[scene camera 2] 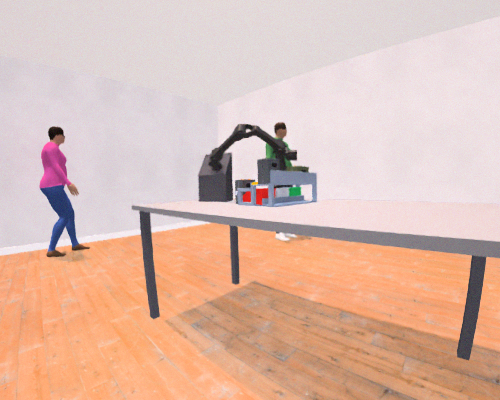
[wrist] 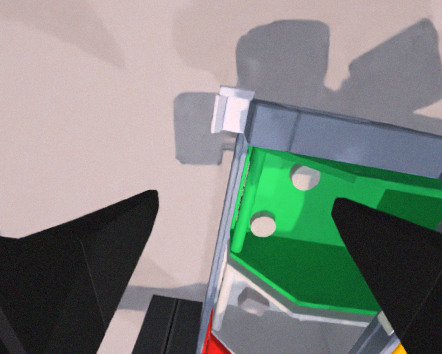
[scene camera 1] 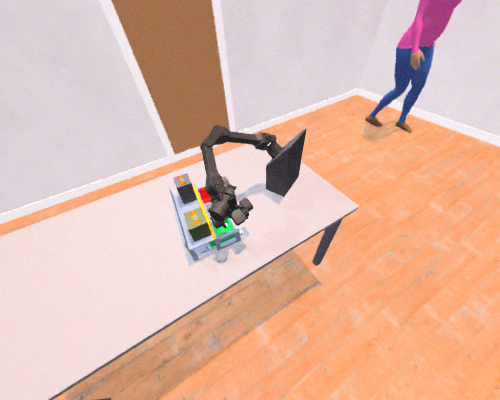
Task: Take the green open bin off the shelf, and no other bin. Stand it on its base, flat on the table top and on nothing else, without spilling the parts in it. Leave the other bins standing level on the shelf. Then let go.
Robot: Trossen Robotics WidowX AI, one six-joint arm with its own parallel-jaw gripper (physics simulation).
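Places are measured from the arm's base along level axes (x ahead, y left, z up), in metres.
Pixels of known places: gripper, between the fingertips: [scene camera 2: 280, 185] [wrist: 246, 202] [scene camera 1: 234, 223]; arm's base, origin of its link: [scene camera 2: 217, 167] [scene camera 1: 278, 153].
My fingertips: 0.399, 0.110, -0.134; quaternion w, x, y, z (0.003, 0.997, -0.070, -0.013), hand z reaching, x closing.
Observation:
Ahead of a thing's pixels: the offset from my fingertips to its top centre, as dx, dy, dz. "spot": to the spot under its first point.
The green open bin @(+0.064, -0.049, -0.011) [scene camera 1: 226, 228] [scene camera 2: 295, 191] [wrist: 320, 215] sits at the end of the lower level of the grey-blue shelf [scene camera 2: 294, 177] [wrist: 345, 135]. Two pale round parts lie in it. A pale grey bin @(+0.035, -0.158, -0.011) [scene camera 2: 281, 191] [wrist: 285, 332] stands beside it with a grey part inside. A red bin @(+0.005, -0.266, -0.011) [scene camera 1: 204, 195] [scene camera 2: 265, 196] [wrist: 214, 345] stands beyond that. My gripper [wrist: 246, 202] is open and empty, above the shelf's front. In the wrist view its left finger shows over the table outside the shelf, and its right finger overlaps the green bin. The fingers are hard to make out in the scene views.
An olive box @(+0.142, -0.069, +0.107) [scene camera 1: 198, 225] and a dark grey box @(+0.078, -0.292, +0.132) [scene camera 1: 185, 188] [scene camera 2: 267, 171] stand on the shelf's top, beside a yellow strip @(+0.068, -0.166, +0.020) [scene camera 1: 205, 212]. A white bracket @(spot: -0.003, +0.040, -0.037) [wrist: 233, 112] is at the shelf's corner. A black box @(-0.102, -0.230, +0.040) [scene camera 2: 245, 184] [wrist: 170, 325] stands near the shelf's front.

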